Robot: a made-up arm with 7 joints. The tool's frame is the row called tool.
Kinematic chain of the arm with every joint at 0, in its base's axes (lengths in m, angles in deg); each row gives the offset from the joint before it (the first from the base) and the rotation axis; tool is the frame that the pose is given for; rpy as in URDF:
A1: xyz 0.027 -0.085 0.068 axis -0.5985 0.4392 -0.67
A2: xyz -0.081 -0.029 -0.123 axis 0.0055 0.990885 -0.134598
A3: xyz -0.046 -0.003 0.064 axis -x
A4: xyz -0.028 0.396 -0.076 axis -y
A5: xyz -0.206 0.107 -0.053 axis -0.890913 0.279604 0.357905
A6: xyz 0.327 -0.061 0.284 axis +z
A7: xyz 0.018 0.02 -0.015 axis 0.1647 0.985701 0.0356
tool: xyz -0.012 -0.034 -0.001 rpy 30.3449 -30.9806 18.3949
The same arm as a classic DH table. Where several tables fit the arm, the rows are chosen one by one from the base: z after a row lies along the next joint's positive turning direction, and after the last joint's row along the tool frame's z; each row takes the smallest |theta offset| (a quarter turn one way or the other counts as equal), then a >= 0, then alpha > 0; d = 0 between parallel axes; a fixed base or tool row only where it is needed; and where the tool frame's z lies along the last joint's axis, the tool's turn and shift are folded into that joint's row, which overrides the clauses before.
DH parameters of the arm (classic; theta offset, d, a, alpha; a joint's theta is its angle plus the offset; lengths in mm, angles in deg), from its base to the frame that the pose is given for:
base (fixed): 53.73 3 -52.6 -132.07
A1: 70.13 74.4 31.3 58.53
A2: 45.16 -113.7 -63 -90.32
A3: -7.74 73.9 76 -90
A4: -21.89 -453.1 126 106.24
A5: 83.59 -175.2 -39.7 -69.03
A6: -82.06 394.8 -14.5 87.96
A7: -11.59 -11.6 6.1 -128.87
tool (fixed): -147.44 1.9 0 0

